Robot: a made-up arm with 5 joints.
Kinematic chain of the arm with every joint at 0, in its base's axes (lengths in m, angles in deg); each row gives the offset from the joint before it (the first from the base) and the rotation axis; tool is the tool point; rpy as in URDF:
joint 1: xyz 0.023 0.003 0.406 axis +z
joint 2: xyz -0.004 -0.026 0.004 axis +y
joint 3: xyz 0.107 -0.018 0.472 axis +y
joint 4: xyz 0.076 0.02 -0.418 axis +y
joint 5: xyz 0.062 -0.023 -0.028 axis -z
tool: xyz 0.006 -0.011 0.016 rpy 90 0 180
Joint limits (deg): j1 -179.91..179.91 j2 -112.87..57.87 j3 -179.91..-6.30 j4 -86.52..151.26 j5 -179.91..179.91
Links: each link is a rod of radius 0.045 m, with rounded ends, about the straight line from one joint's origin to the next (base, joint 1, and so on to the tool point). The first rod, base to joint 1, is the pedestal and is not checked.
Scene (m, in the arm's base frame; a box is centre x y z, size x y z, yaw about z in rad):
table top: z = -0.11
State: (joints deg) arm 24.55 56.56 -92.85 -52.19 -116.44
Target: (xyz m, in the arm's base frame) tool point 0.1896 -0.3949 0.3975
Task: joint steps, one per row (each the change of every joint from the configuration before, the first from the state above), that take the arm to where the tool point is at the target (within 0.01 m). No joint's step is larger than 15 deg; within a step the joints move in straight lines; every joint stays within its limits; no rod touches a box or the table.
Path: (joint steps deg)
1: -14.49 -4.31 10.74 -2.30 0.18
2: -14.49 -4.31 10.74 -2.30 0.18
3: -14.48 -4.31 10.73 -2.31 0.18
4: -14.49 -4.32 10.74 -2.30 0.18
5: -14.49 -4.31 10.74 -2.30 0.18
6: -14.49 -4.31 10.74 -2.30 0.19

